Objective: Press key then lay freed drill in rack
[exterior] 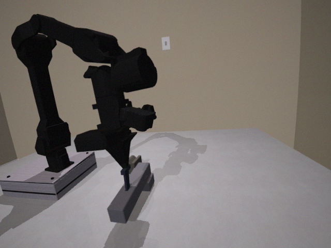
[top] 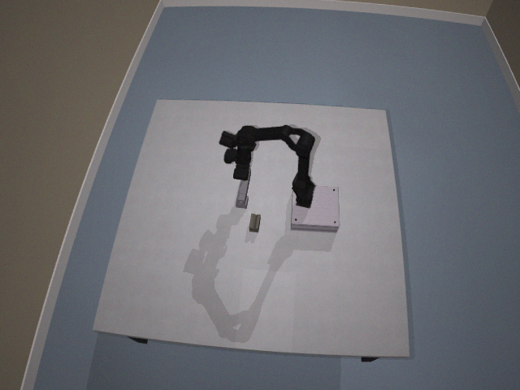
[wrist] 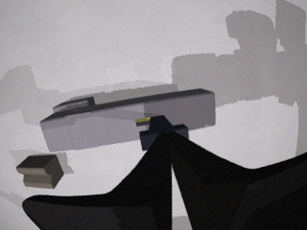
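Now: gripper tip 10 mm past the grey housing block, 40 mm to the right of it and 80 mm above it. From my gripper tip the other things lie so: rack 110 mm behind, 190 mm to the left, 90 mm below; dark blue drill 30 mm below.
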